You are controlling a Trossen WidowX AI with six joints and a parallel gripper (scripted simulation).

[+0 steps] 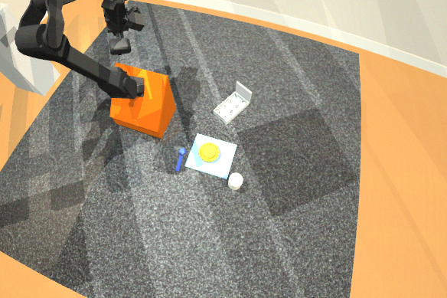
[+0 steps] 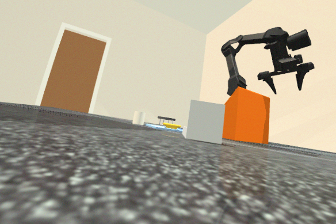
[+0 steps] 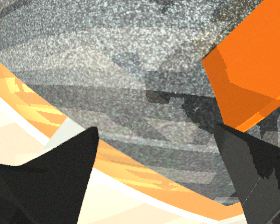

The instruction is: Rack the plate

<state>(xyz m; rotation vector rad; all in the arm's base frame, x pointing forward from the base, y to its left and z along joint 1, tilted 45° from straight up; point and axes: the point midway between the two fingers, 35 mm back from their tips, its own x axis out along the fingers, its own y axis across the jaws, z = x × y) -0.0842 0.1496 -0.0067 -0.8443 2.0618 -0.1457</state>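
The yellow plate lies 39 cm ahead of my gripper tip, 23 cm to the right of it and 20 cm below it. From my gripper tip the other things lie so: dish rack (42 cm ahead, 19 cm below, 2 cm to the right); then blue spoon (29 cm ahead, 26 cm to the right, 21 cm below); then light blue mat (40 cm ahead, 23 cm to the right, 21 cm below).
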